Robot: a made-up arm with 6 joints. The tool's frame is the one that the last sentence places.
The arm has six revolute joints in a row. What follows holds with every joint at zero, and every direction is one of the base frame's.
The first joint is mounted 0.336 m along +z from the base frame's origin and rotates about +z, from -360 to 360 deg.
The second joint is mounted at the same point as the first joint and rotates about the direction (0, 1, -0.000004), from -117.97 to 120 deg.
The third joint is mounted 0.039 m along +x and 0.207 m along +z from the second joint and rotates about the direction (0, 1, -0.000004), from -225 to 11 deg.
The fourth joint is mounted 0.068 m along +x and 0.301 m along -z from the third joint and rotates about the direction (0, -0.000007, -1), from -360 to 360 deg.
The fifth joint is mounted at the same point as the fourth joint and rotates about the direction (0, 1, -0.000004), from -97 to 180 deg.
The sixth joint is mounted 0.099 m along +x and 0.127 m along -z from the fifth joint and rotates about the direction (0, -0.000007, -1), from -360 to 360 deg.
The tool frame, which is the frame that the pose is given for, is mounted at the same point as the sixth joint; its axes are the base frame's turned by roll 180, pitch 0 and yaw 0 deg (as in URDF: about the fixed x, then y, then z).
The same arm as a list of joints. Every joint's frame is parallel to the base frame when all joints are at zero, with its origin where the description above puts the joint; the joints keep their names.
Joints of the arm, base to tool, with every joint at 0 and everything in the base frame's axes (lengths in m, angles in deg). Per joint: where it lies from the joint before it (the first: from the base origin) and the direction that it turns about. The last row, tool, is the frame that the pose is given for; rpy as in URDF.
joint 1: xyz 0.0000 0.0000 0.3360 axis +z
joint 2: xyz 0.0000 0.0000 0.0000 axis +y
joint 3: xyz 0.0390 0.0000 0.2070 axis +y
joint 4: xyz 0.0680 0.0000 -0.3010 axis -z
joint 5: xyz 0.0000 0.0000 0.0000 axis +y
joint 6: xyz 0.0990 0.0000 -0.1270 axis -z
tool: xyz 0.0000 0.0000 0.0000 rpy 180.00 0.00 0.00
Joint limits (deg, base to tool): -360.00..360.00 -117.97..120.00 -225.00..11.00 -360.00..360.00 -97.00..180.00 -360.00..360.00

